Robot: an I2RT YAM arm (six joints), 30 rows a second.
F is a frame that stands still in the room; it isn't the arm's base.
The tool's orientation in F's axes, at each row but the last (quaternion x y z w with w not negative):
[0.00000 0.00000 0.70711 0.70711]
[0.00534 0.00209 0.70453 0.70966]
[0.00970 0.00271 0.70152 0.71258]
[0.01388 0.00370 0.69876 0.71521]
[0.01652 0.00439 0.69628 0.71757]
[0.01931 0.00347 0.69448 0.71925]
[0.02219 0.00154 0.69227 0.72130]
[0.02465 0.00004 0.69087 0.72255]
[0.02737 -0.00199 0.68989 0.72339]
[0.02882 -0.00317 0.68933 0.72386]
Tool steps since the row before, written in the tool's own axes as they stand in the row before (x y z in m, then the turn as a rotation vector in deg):
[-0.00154 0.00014 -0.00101 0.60 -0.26 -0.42]
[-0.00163 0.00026 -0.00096 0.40 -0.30 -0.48]
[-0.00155 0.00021 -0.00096 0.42 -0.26 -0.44]
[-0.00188 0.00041 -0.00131 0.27 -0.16 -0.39]
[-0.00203 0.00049 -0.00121 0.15 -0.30 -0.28]
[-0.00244 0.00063 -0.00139 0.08 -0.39 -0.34]
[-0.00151 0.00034 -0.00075 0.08 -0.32 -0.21]
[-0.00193 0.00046 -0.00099 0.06 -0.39 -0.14]
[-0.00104 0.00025 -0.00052 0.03 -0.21 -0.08]
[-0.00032 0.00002 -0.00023 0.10 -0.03 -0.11]
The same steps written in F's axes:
[-0.00014 -0.00154 -0.00101 0.26 0.60 -0.42]
[-0.00028 -0.00162 -0.00096 0.30 0.40 -0.48]
[-0.00025 -0.00154 -0.00097 0.26 0.42 -0.44]
[-0.00049 -0.00185 -0.00133 0.16 0.27 -0.39]
[-0.00059 -0.00199 -0.00123 0.30 0.15 -0.29]
[-0.00076 -0.00238 -0.00142 0.38 0.07 -0.35]
[-0.00043 -0.00147 -0.00078 0.32 0.07 -0.22]
[-0.00058 -0.00187 -0.00104 0.39 0.05 -0.15]
[-0.00032 -0.00100 -0.00055 0.21 0.02 -0.09]
[-0.00004 -0.00031 -0.00024 0.03 0.10 -0.11]

